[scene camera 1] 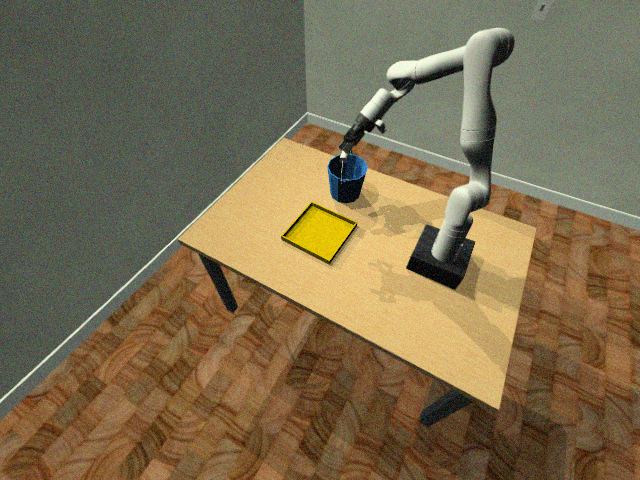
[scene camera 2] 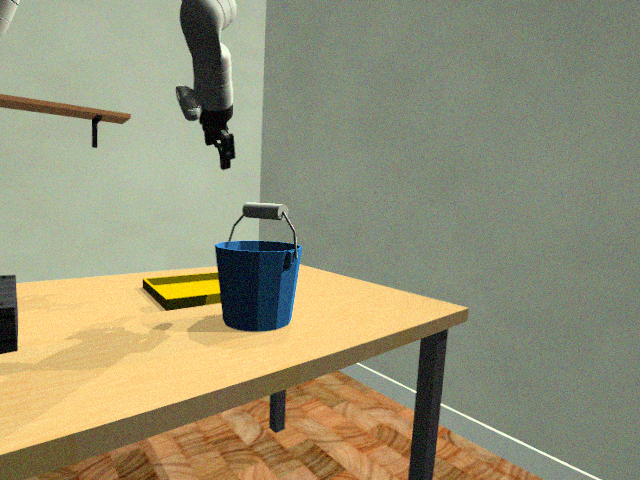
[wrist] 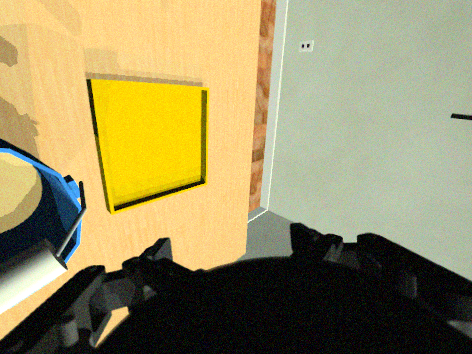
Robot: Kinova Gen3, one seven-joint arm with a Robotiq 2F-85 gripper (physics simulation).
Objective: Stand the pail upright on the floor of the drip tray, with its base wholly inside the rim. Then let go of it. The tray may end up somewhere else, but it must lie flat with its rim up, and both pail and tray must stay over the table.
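Frame: origin at the arm's base, x left, y back, z up, level; millimetres.
Seen in the pictures: gripper, fingertip midpoint: [scene camera 1: 341, 151] [scene camera 2: 217, 155] [wrist: 232, 243]; arm's base, origin of the base link: [scene camera 1: 443, 253].
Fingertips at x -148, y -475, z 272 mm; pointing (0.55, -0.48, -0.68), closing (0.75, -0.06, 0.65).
Offsets run from my fingertips to a thing's top centre. Level surfaces: height alone.
The blue pail [scene camera 1: 346, 190] [scene camera 2: 255, 289] [wrist: 64, 196] stands upright on the table beside the tray, outside its rim. Its wire handle is raised, with a pale cylindrical grip @(dy -16, dx -149, dz -106 mm) [scene camera 1: 344, 154] [scene camera 2: 263, 210] [wrist: 30, 276] above the pail's mouth. The yellow drip tray @(dy -45, dx +132, dz -334 mm) [scene camera 1: 320, 235] [scene camera 2: 186, 289] [wrist: 150, 140] lies flat with its rim up; the pail hides part of it in the second scene view. My gripper [scene camera 1: 343, 147] [scene camera 2: 225, 166] [wrist: 232, 243] is open and empty. It hangs above the level of the handle grip, offset to the left in the second scene view and apart from it.
The table @(dz -362 mm) [scene camera 1: 248, 206] [scene camera 2: 351, 320] [wrist: 225, 150] carries the black robot base [scene camera 1: 439, 258] [scene camera 2: 7, 315], on the right in the first scene view. The pail stands near a long table edge. Walls rise beyond the table. A wooden shelf [scene camera 2: 62, 107] is on one wall.
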